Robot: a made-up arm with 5 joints.
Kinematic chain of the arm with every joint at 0, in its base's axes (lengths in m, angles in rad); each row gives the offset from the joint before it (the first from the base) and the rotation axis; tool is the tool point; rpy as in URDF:
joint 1: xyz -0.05 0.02 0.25 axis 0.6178 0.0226 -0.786
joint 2: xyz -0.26 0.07 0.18 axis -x
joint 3: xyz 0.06 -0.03 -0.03 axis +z
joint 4: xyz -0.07 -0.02 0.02 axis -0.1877 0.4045 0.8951
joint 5: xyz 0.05 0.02 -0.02 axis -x
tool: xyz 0 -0.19 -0.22 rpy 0.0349 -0.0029 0.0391
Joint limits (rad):
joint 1: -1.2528..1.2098
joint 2: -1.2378..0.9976
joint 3: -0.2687..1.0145
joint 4: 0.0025..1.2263
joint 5: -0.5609..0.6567
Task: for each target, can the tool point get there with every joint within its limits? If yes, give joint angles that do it. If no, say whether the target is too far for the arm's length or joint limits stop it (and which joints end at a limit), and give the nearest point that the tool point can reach.
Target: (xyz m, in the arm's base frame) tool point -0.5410 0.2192 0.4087
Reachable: no: joint limits stop it (at a limit: joint 1, joint 2, joint 3, joint 4, joint 5) | nearest point -0.4711 0.1144 0.3088 | short by 0.161 m
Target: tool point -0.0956 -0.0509 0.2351
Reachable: yes | joints 0.6650 0.0890 0.7671 0.6716 0.3284
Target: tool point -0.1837 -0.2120 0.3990
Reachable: yes | joints 0.3209 0.7312 0.4674 0.3272 0.2737
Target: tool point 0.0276 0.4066 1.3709
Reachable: no: too far | nearest point -0.1486 0.0788 0.6903 | short by 0.776 m
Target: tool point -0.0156 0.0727 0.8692
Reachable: no: joint limits stop it (at a limit: joint 1, joint 2, joint 4) | nearest point -0.1155 0.0363 0.6864 | short by 0.211 m
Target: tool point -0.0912 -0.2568 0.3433
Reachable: yes | joints -1.0458 0.2886 -0.0381 0.5667 -0.3000
